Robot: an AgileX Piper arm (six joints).
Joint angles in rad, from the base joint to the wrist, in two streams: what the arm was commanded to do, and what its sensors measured. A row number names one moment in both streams.
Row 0, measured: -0.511, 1.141, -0.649, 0.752, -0.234, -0.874
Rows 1 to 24, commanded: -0.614, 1.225, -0.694, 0.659, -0.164, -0.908; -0.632, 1.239, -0.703, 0.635, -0.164, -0.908; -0.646, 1.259, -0.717, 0.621, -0.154, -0.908; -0.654, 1.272, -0.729, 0.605, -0.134, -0.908; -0.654, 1.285, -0.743, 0.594, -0.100, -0.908; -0.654, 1.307, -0.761, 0.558, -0.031, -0.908; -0.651, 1.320, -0.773, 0.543, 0.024, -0.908; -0.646, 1.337, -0.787, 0.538, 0.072, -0.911; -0.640, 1.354, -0.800, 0.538, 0.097, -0.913; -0.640, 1.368, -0.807, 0.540, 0.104, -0.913; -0.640, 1.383, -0.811, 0.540, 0.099, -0.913; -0.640, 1.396, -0.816, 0.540, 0.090, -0.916; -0.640, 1.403, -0.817, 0.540, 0.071, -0.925; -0.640, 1.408, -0.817, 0.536, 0.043, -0.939; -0.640, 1.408, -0.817, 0.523, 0.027, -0.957; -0.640, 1.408, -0.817, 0.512, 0.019, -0.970; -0.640, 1.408, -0.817, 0.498, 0.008, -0.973; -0.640, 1.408, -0.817, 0.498, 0.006, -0.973; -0.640, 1.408, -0.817, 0.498, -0.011, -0.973; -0.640, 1.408, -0.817, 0.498, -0.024, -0.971; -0.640, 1.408, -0.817, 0.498, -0.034, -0.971; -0.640, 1.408, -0.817, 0.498, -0.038, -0.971; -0.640, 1.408, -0.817, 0.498, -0.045, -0.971; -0.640, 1.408, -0.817, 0.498, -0.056, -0.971
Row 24, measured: -0.642, 1.411, -0.811, 0.502, -0.023, -0.960
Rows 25 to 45, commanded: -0.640, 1.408, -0.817, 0.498, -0.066, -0.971; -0.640, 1.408, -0.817, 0.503, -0.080, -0.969; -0.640, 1.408, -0.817, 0.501, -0.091, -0.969; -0.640, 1.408, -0.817, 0.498, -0.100, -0.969; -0.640, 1.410, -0.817, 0.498, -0.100, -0.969; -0.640, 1.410, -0.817, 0.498, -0.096, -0.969; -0.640, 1.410, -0.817, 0.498, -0.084, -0.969; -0.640, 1.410, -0.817, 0.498, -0.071, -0.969; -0.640, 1.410, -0.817, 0.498, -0.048, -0.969; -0.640, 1.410, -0.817, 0.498, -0.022, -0.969; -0.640, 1.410, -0.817, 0.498, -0.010, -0.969; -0.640, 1.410, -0.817, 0.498, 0.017, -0.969; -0.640, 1.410, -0.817, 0.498, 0.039, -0.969; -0.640, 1.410, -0.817, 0.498, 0.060, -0.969; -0.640, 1.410, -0.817, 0.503, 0.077, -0.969; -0.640, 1.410, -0.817, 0.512, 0.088, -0.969; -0.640, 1.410, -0.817, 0.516, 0.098, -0.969; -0.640, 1.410, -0.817, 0.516, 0.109, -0.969; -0.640, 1.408, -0.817, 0.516, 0.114, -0.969; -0.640, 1.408, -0.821, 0.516, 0.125, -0.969; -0.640, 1.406, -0.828, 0.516, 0.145, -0.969
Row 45, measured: -0.642, 1.411, -0.814, 0.504, 0.082, -0.962
